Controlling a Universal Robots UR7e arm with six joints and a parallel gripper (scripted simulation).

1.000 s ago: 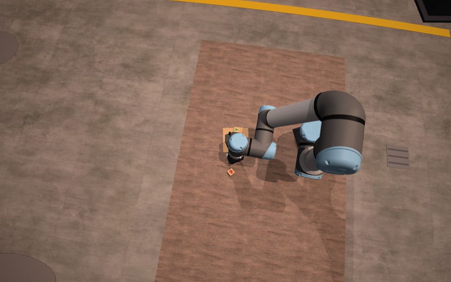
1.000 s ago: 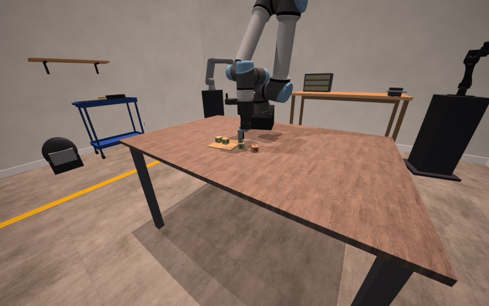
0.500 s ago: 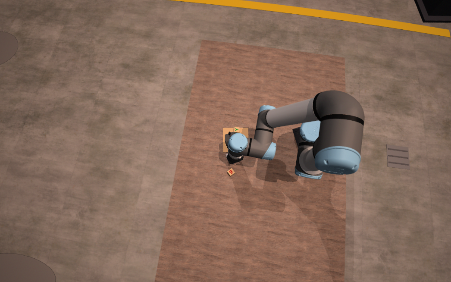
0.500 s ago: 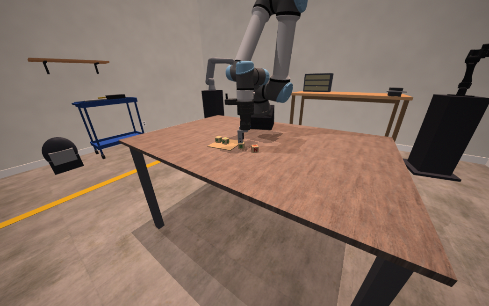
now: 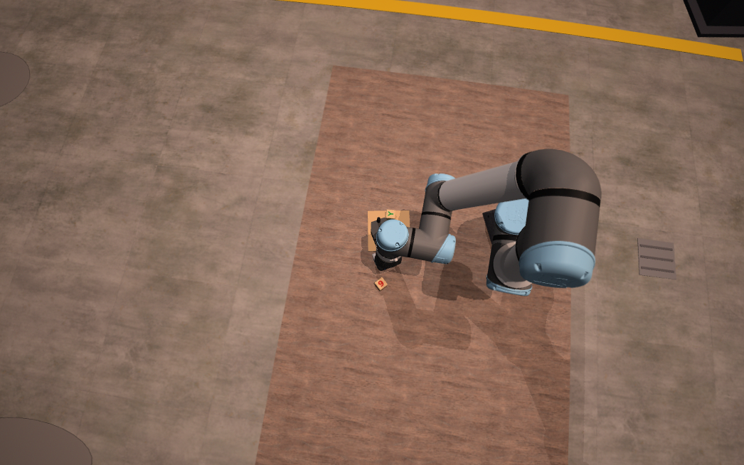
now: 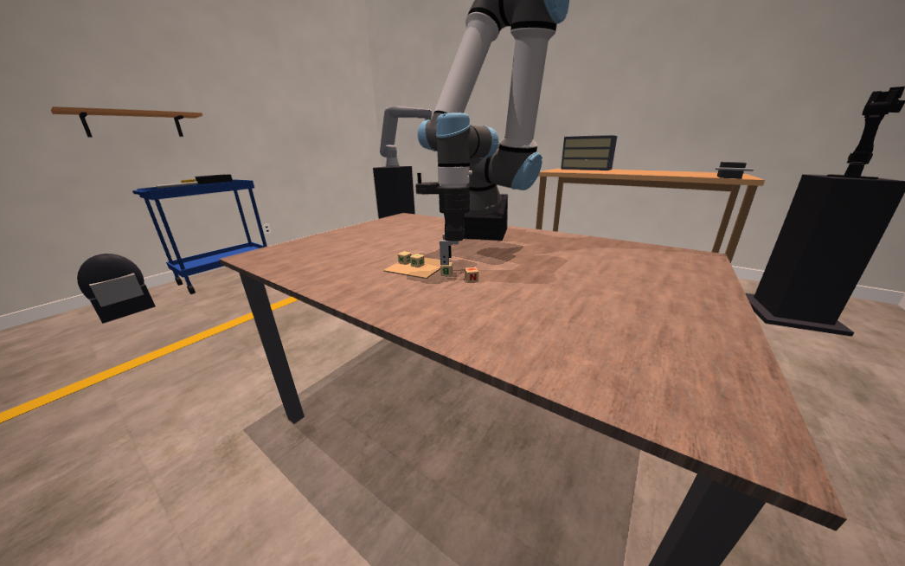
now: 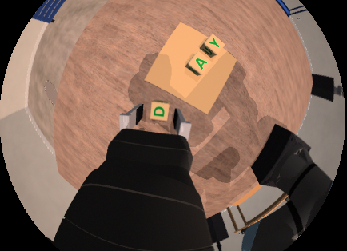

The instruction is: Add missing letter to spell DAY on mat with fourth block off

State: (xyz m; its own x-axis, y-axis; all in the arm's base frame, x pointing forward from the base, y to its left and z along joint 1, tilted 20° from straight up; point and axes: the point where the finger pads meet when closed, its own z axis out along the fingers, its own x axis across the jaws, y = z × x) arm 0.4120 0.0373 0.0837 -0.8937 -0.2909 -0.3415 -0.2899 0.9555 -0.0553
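Right now my hand is 4 cm above the D block. From my hand the other things lie so: mat: 10 cm to the right, 5 cm below, 2 cm behind.
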